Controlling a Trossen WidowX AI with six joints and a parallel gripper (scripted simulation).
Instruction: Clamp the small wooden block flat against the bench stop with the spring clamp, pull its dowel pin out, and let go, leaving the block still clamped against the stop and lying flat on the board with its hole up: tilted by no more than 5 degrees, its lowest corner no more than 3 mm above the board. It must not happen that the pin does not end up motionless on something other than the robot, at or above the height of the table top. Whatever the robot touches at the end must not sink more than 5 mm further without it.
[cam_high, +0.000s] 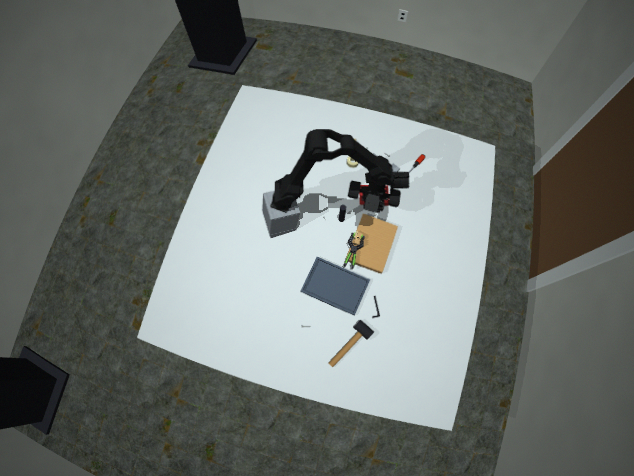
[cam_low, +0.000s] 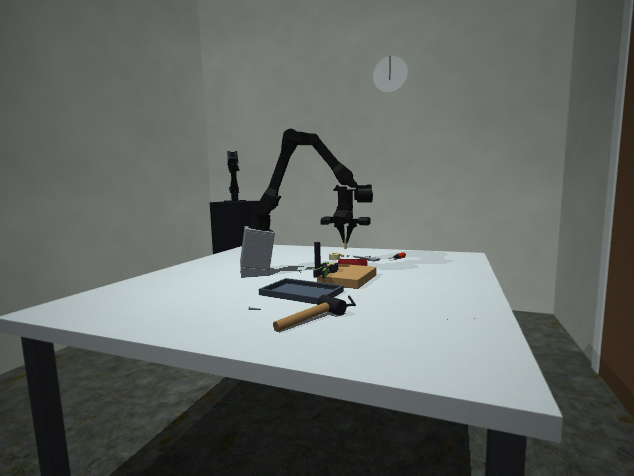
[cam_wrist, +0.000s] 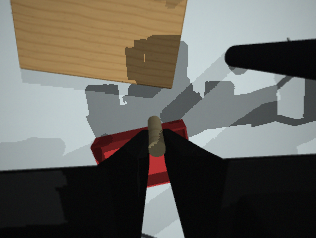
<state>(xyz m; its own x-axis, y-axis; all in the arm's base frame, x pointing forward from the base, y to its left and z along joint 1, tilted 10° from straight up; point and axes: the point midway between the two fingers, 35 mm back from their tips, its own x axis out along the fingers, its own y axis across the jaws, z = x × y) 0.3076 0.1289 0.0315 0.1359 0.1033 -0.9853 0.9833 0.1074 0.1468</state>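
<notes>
Right now the red tray is 90 mm to the left of my hand and 140 mm below it. Round my hand: dowel pin (40 mm below); wooden board (50 mm ahead, 120 mm to the right, 130 mm below); small wooden block (10 mm behind, 130 mm to the right, 110 mm below).
</notes>
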